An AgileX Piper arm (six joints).
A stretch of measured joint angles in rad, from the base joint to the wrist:
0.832 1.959 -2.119 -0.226 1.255 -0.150
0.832 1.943 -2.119 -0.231 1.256 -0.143
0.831 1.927 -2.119 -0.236 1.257 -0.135
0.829 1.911 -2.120 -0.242 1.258 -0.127
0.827 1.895 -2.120 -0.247 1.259 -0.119
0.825 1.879 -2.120 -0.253 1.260 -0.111
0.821 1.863 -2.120 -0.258 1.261 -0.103
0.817 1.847 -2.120 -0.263 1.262 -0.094
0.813 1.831 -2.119 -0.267 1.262 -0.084
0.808 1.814 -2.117 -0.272 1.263 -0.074
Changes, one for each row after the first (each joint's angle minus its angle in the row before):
0.000 -0.016 0.000 -0.005 0.001 0.007
-0.001 -0.016 0.000 -0.005 0.001 0.008
-0.002 -0.016 -0.001 -0.006 0.001 0.008
-0.002 -0.016 0.000 -0.005 0.001 0.008
-0.002 -0.016 0.000 -0.006 0.001 0.008
-0.004 -0.016 0.000 -0.005 0.001 0.008
-0.004 -0.016 0.000 -0.005 0.001 0.009
-0.004 -0.016 0.001 -0.004 0.000 0.010
-0.005 -0.017 0.002 -0.005 0.001 0.010

